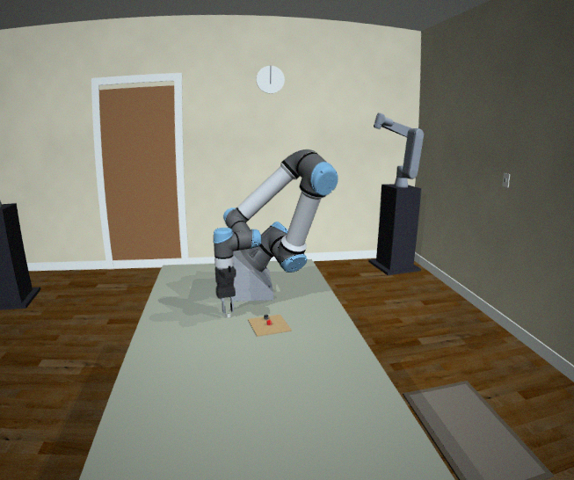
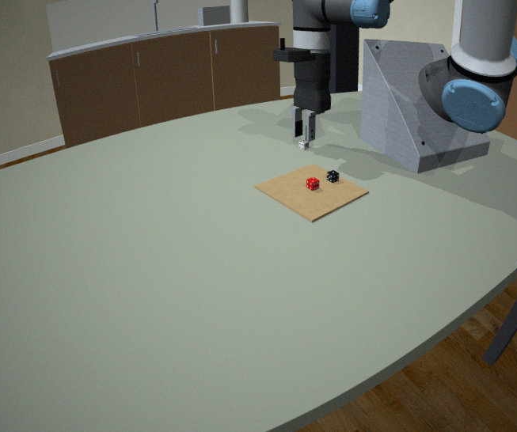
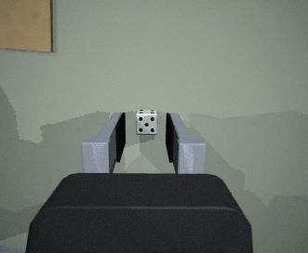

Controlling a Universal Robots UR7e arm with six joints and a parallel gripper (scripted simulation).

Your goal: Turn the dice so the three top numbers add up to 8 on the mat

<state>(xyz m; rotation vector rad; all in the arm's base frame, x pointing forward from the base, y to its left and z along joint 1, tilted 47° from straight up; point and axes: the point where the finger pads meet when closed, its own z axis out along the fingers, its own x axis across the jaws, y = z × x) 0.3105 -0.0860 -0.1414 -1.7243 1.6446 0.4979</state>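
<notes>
Right now my hand is 30 mm above the white die. Also, from my hand: tan mat (110 mm ahead, 150 mm to the left, 40 mm below); then red die (110 mm ahead, 150 mm to the left, 30 mm below).
</notes>
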